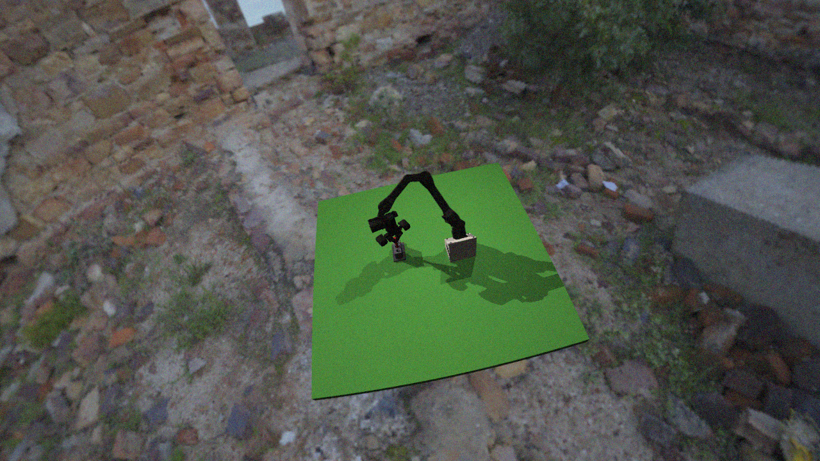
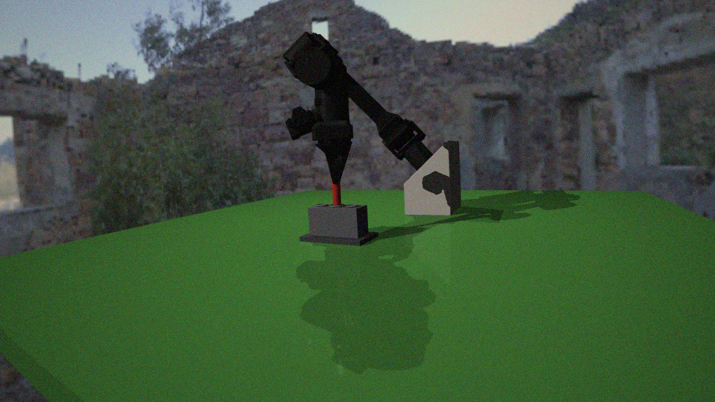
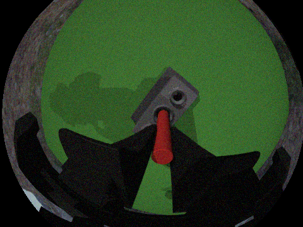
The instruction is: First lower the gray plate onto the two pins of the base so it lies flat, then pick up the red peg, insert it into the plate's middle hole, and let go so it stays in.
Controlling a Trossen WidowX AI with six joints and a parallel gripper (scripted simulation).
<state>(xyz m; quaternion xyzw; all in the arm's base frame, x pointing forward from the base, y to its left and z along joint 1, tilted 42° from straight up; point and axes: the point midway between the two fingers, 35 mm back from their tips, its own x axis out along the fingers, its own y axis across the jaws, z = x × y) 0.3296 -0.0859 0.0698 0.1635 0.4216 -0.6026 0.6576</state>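
The red peg is right at my gripper tip. Round my gripper tip: dark base 90 mm below; gray plate 50 mm below.
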